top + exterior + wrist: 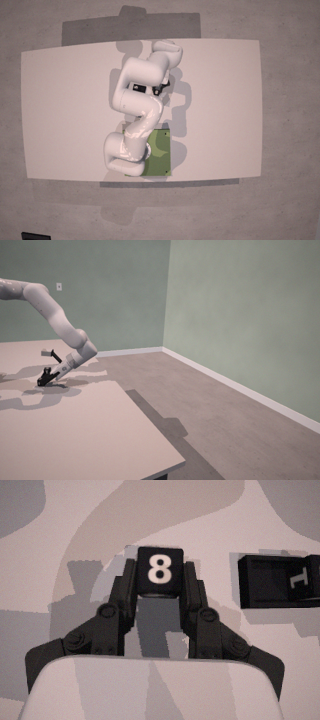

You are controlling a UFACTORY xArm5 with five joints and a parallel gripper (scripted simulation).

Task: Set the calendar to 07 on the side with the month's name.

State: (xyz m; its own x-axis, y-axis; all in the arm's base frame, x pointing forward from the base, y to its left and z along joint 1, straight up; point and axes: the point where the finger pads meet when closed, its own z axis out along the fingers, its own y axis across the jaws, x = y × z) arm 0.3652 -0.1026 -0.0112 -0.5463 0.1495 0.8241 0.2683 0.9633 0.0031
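Right now the black cube is 2 cm behind my hand and 1 cm below it. Also, from my hand: black calendar tray: 11 cm to the left, 2 cm below, 1 cm ahead.
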